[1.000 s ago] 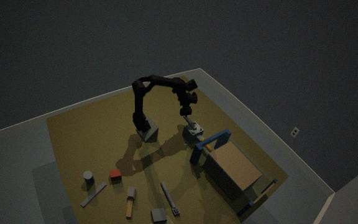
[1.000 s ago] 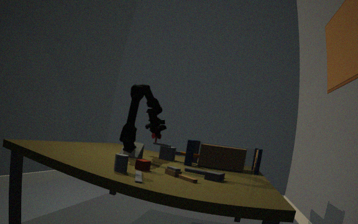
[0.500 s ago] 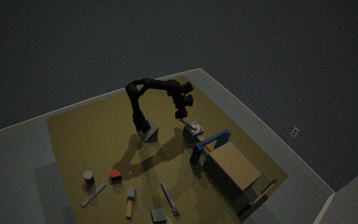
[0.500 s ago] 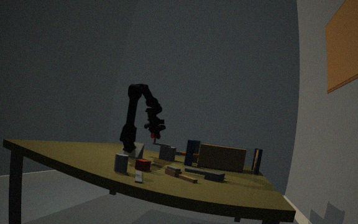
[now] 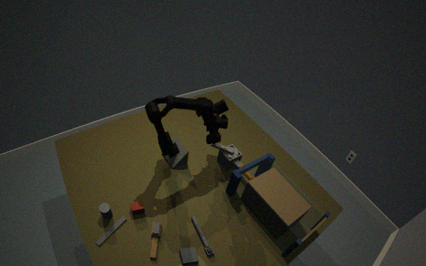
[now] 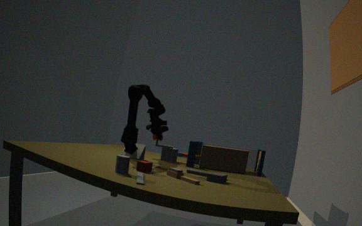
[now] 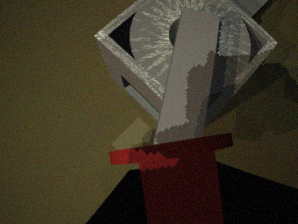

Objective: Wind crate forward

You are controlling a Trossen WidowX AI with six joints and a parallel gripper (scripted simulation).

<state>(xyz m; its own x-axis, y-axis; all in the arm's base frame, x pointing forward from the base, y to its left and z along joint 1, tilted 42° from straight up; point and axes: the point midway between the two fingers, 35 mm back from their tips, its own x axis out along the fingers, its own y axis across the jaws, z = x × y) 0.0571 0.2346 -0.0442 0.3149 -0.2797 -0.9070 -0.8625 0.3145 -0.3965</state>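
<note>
Right now my gripper tip is 2 cm short of the grey crank handle, 1 cm to the right of it and 3 cm above it. Also, from my gripper tip: wooden-handled tool: 36 cm ahead, 50 cm to the right, 11 cm below; then grey winch: 5 cm ahead, 4 cm to the left, 10 cm below; then red grip: 1 cm behind, 1 cm to the right.
</note>
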